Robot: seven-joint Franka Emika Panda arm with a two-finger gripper.
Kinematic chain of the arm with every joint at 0, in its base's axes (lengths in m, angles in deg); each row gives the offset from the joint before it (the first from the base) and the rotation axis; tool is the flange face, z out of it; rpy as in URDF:
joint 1: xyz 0 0 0.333 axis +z
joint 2: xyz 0 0 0 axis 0.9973 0.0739 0
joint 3: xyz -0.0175 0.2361 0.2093 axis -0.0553 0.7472 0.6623
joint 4: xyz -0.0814 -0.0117 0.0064 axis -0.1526 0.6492 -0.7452
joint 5: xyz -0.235 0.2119 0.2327 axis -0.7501 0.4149 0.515
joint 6: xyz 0 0 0 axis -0.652 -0.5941 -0.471
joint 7: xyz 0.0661 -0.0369 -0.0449 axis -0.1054 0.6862 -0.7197
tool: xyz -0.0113 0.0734 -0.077 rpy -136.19 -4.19 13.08
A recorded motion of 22 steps. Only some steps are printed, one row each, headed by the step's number.
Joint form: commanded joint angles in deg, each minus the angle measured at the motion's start. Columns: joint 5, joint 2, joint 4, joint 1, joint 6, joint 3, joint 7.
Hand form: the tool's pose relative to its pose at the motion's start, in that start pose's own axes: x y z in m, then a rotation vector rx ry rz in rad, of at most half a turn. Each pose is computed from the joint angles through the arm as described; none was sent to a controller.
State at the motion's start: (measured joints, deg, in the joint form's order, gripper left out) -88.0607 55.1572 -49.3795 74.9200 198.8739 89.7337 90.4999
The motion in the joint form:
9: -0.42 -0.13 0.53 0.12 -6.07 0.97 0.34
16: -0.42 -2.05 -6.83 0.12 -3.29 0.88 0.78
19: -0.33 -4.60 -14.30 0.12 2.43 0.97 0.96
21: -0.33 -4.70 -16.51 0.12 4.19 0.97 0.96
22: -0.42 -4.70 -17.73 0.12 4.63 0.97 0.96
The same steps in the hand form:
9: -0.0146 -0.0018 0.0027 -0.0601 -0.0721 -0.0145
16: -0.0321 0.0100 0.0380 -0.0916 -0.1067 -0.0093
19: -0.0497 0.0197 0.0636 -0.0850 -0.0945 -0.0107
21: -0.0545 0.0228 0.0776 -0.0885 -0.0995 -0.0119
22: -0.0581 0.0254 0.0865 -0.0977 -0.1095 -0.0133

